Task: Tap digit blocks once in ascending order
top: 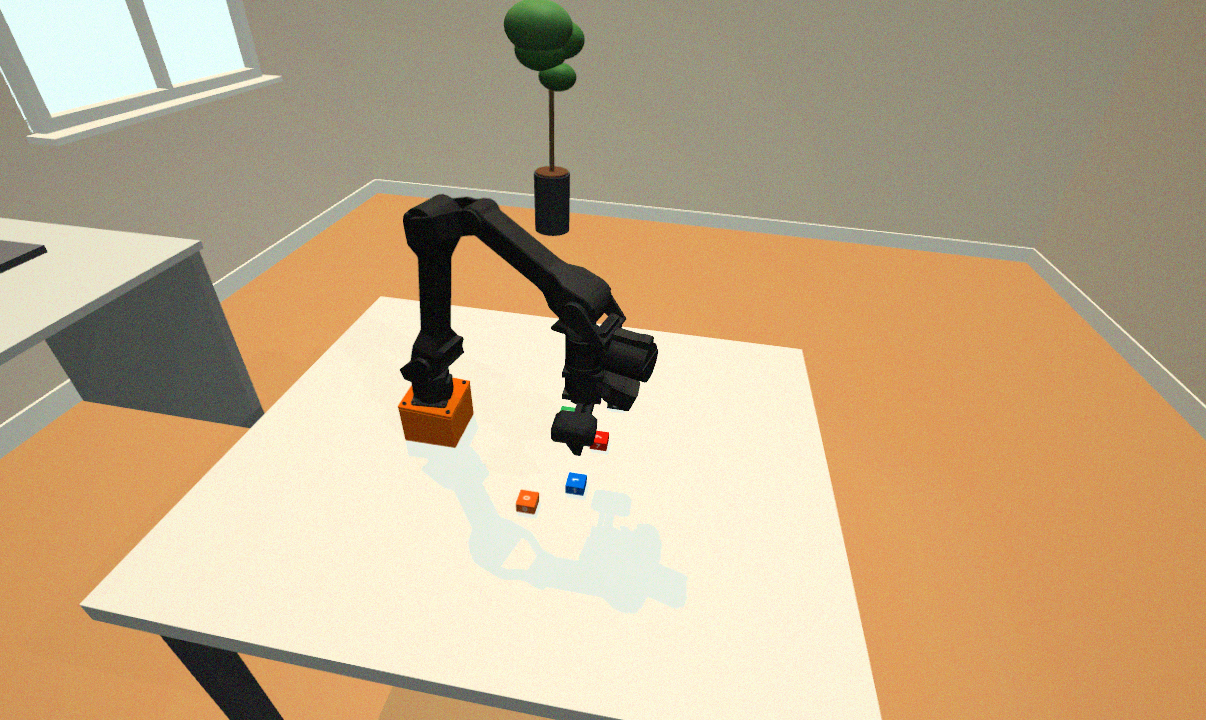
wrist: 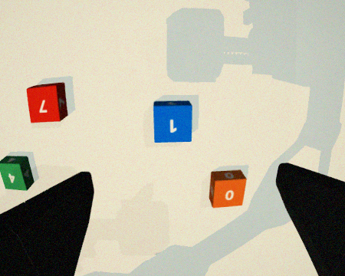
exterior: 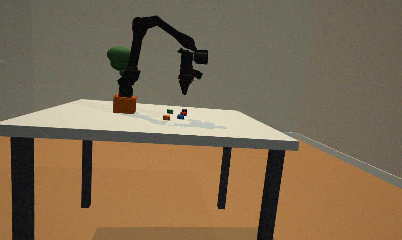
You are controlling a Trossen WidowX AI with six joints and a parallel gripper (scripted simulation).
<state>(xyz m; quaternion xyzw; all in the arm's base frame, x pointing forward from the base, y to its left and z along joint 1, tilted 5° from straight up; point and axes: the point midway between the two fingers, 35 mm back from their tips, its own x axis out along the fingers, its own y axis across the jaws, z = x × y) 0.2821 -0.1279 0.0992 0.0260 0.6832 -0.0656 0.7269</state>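
My gripper tip is now 12 cm above the orange block marked 0, 9 cm past it and 4 cm to the left of it. From my gripper tip the other things lie so: green block marked 4: 18 cm to the left, 12 cm below, 4 cm behind; then red block marked 7: 12 cm below, 11 cm to the left, 3 cm ahead; then blue block marked 1: 12 cm below, 1 cm behind.
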